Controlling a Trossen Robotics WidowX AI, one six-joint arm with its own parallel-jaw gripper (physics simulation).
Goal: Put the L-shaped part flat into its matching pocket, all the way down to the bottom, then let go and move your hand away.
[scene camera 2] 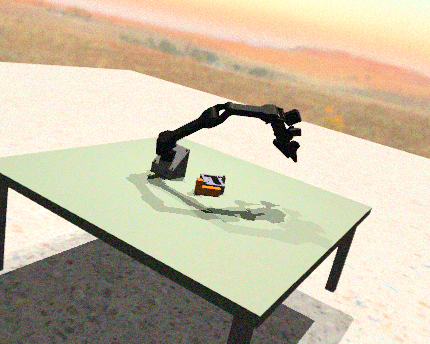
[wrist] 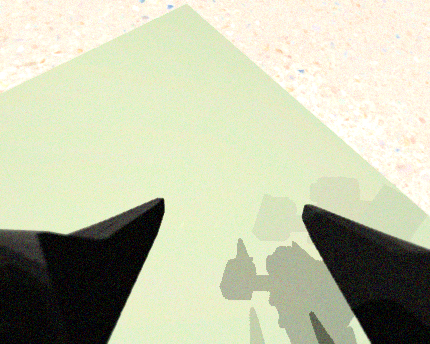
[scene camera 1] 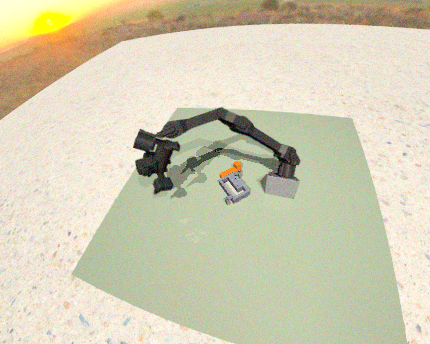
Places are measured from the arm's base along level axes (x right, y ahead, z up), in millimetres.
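Where they show: gripper, fingertip midpoint: (scene camera 2: 292,160) (wrist: 233,207) (scene camera 1: 151,185); arm's base, link origin: (scene camera 2: 168,155) (scene camera 1: 285,176).
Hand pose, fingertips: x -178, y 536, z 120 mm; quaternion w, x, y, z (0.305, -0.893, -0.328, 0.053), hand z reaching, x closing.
Each offset is from my fingertips to the centre of the thing. "spot": to the spot under its first point. Level surfaces: height alone.
The orange L-shaped part {dx +238, dy -271, dz -174 mm} (scene camera 1: 230,171) (scene camera 2: 208,190) is outside the pocket, close beside the grey pocket block {spot: dx +92, dy -347, dz -192 mm} (scene camera 1: 242,199). It shows as a bar with a short leg at one end. Whether it touches the block, and whether it lies flat or on edge, I cannot tell. The block has a pale-floored opening in its top and a small lug at one corner. My gripper (scene camera 2: 295,158) (wrist: 233,207) is open and empty, high above the mat and well away from both, on the far side from the arm's base. The part and block do not show in the wrist view.
The arm's grey base (scene camera 1: 281,186) (scene camera 2: 171,164) stands near the block, on the side opposite the gripper. The arm arches high over the green tabletop {dz -204 mm} (scene camera 1: 200,280) (scene camera 2: 240,270) and casts dark shadows on it. A table corner shows in the wrist view.
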